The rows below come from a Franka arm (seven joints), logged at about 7 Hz.
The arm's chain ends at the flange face. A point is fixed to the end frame.
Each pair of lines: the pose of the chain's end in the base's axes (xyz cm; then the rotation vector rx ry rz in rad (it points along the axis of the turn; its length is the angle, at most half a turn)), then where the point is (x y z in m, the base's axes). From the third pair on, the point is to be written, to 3 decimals.
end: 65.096 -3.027 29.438 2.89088 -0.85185 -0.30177
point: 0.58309 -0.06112 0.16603
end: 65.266 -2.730 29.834 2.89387 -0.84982 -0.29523
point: 0.58544 -0.05821 0.16966
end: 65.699 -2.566 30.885 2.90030 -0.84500 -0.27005
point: 0.592 -0.057 0.179
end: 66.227 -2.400 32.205 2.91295 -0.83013 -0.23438
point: 0.601 -0.056 0.191
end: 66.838 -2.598 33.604 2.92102 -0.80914 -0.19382
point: 0.611 -0.060 0.204
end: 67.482 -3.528 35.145 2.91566 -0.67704 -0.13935
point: 0.623 -0.080 0.220
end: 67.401 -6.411 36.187 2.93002 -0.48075 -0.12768
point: 0.628 -0.117 0.231
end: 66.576 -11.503 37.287 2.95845 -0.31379 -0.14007
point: 0.624 -0.171 0.242
